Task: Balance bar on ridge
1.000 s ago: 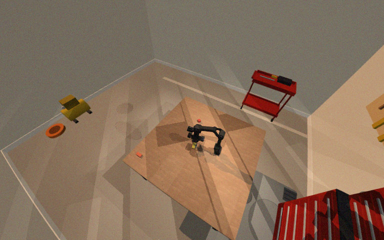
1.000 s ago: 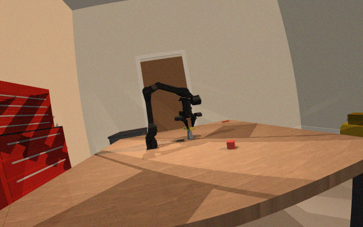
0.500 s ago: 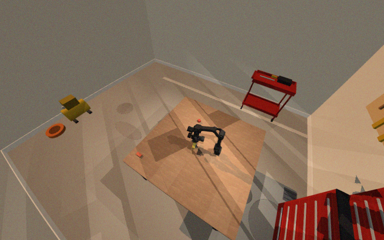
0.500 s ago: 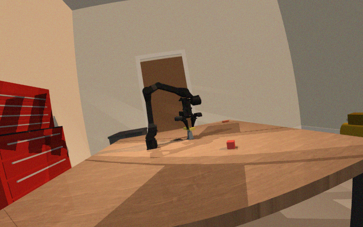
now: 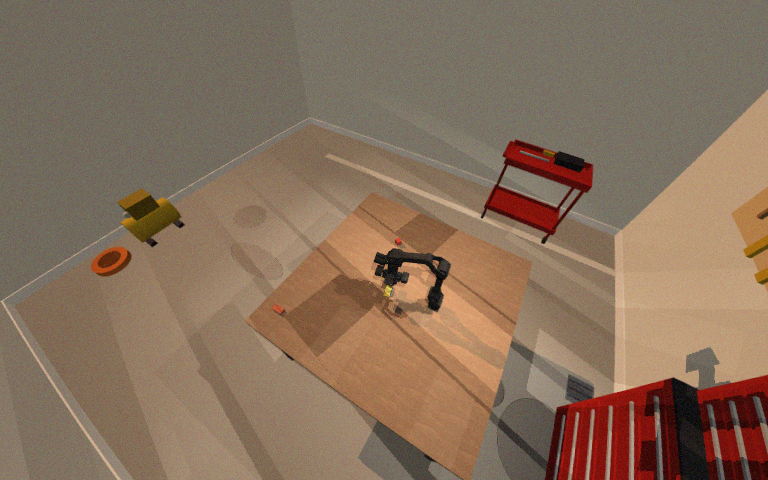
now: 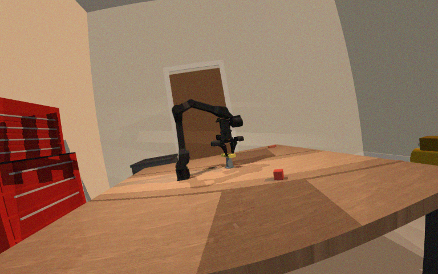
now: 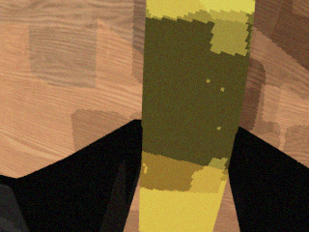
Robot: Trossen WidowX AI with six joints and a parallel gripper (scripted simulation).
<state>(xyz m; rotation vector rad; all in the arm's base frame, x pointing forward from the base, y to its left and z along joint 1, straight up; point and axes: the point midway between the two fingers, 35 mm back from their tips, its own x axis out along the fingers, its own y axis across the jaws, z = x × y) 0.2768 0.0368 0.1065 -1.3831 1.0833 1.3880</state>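
Right now the yellow bar is 30 mm to the left of my gripper tip and 10 mm behind it. From my gripper tip the other things lie so: flat orange-red block (460 mm to the left, 460 mm ahead, 60 mm below); red cube (330 mm to the right, 130 mm ahead, 60 mm below).
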